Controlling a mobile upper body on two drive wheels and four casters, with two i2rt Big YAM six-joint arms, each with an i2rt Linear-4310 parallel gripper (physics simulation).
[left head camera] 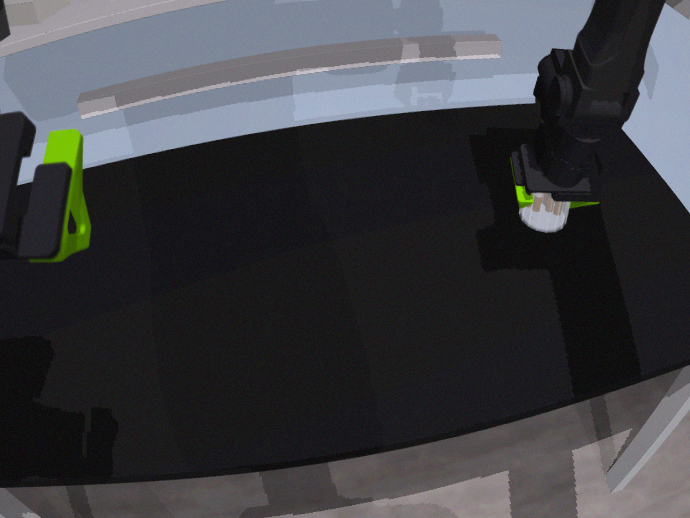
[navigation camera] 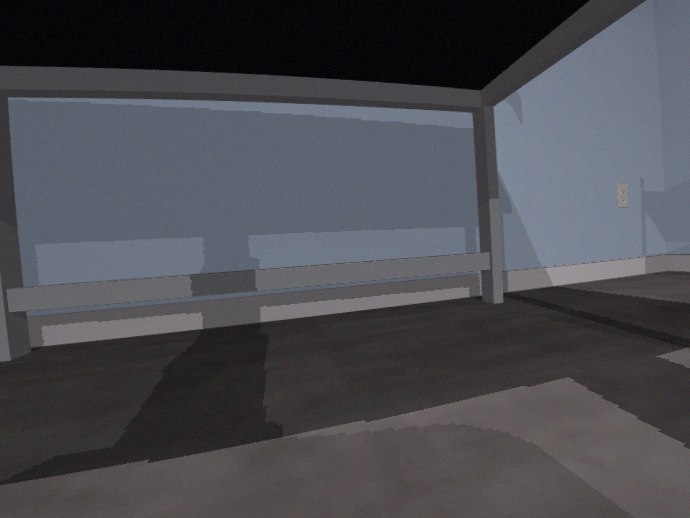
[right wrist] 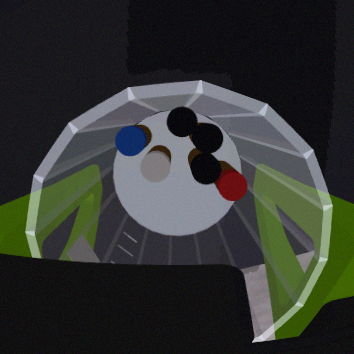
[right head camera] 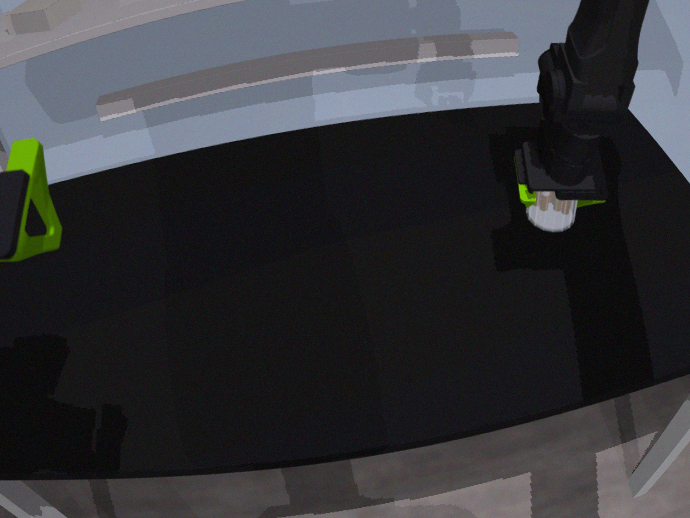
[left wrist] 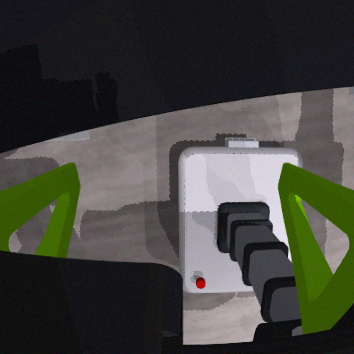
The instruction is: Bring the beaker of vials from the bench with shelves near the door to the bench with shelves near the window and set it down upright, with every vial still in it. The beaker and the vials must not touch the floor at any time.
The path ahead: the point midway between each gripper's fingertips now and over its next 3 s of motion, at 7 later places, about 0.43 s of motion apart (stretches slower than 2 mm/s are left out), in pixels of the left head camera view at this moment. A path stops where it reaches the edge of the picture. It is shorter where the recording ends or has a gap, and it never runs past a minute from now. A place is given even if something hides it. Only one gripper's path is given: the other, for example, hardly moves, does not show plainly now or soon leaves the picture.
My left gripper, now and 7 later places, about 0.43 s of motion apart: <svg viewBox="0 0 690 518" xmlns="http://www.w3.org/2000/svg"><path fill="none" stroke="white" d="M25 238L32 239L92 177L176 192L190 250L199 232L212 302L213 329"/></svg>
